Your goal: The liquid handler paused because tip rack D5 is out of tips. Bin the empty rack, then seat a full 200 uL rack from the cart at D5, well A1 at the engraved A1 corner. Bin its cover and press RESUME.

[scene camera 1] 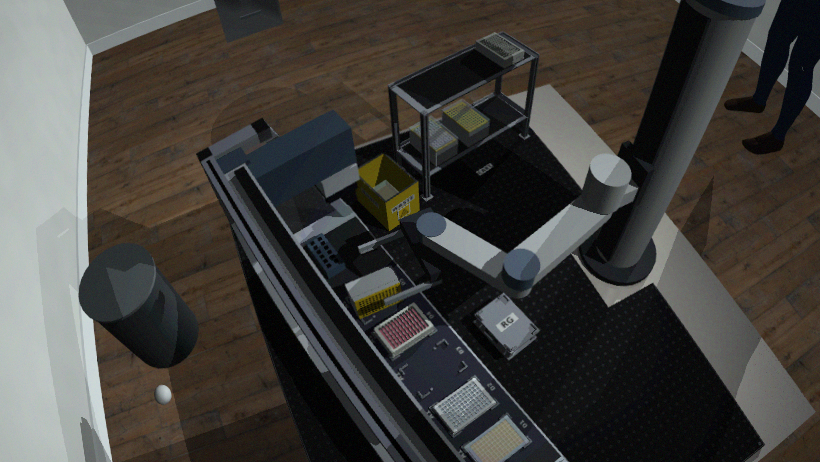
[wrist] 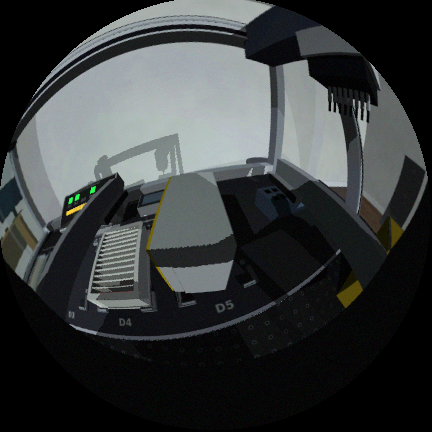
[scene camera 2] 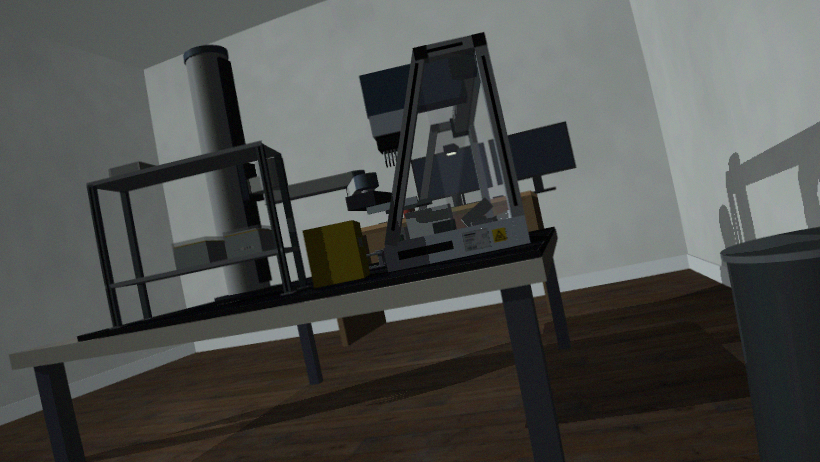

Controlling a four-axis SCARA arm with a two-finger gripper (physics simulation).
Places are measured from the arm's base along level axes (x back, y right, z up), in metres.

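Pixels of known places: gripper, fingertip midpoint: (scene camera 1: 371, 275) (wrist: 194, 171) (scene camera 2: 424, 200); arm's base, link origin: (scene camera 1: 617, 250).
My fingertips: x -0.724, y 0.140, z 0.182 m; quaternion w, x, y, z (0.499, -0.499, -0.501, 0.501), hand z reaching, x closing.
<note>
Ahead of a thing's pixels: the offset from my fingertips to its top centre. "*": to the spot under its first point.
A grey rack {dx -0.002, dy -0.011, dz -0.023 m} (scene camera 1: 372, 285) (wrist: 192, 215) lies on its side at D5, its yellow perforated face toward D4. My gripper (scene camera 1: 375, 273) (scene camera 2: 401, 205) (wrist: 194, 171) is open, with its fingers spread on either side of that rack. One finger overlaps the yellow face in the first scene view; contact cannot be told. The yellow waste bin {dx +0.163, dy +0.311, dz -0.035 m} (scene camera 1: 371, 204) (scene camera 2: 338, 252) (wrist: 350, 295) holds a pale object {dx +0.163, dy +0.312, dz -0.139 m} (scene camera 1: 386, 189). On the cart (scene camera 1: 425, 154) (scene camera 2: 100, 252), two racks with yellow, a left one {dx +0.352, dy +0.380, dz +0.001 m} (scene camera 1: 434, 140) and a right one {dx +0.479, dy +0.410, dz +0.001 m} (scene camera 1: 465, 119), stand on the lower shelf. A grey rack {dx +0.605, dy +0.440, dz +0.212 m} (scene camera 1: 499, 48) (scene camera 2: 131, 168) is on top.
A plate with red wells {dx +0.026, dy -0.125, dz -0.080 m} (scene camera 1: 404, 329) (wrist: 120, 260) sits at D4. A blue tube rack {* dx -0.078, dy +0.161, dz -0.077 m} (scene camera 1: 325, 254) (wrist: 272, 200) stands beyond D5. A box marked RG {dx +0.277, dy -0.212, dz -0.114 m} (scene camera 1: 506, 324) lies on the dark mat. The pipette head {dx -0.002, dy +0.199, dz +0.163 m} (scene camera 2: 387, 140) (wrist: 345, 77) hangs above the deck. A panel {* dx -0.082, dy -0.297, dz -0.043 m} (wrist: 76, 204) shows green and yellow marks.
</note>
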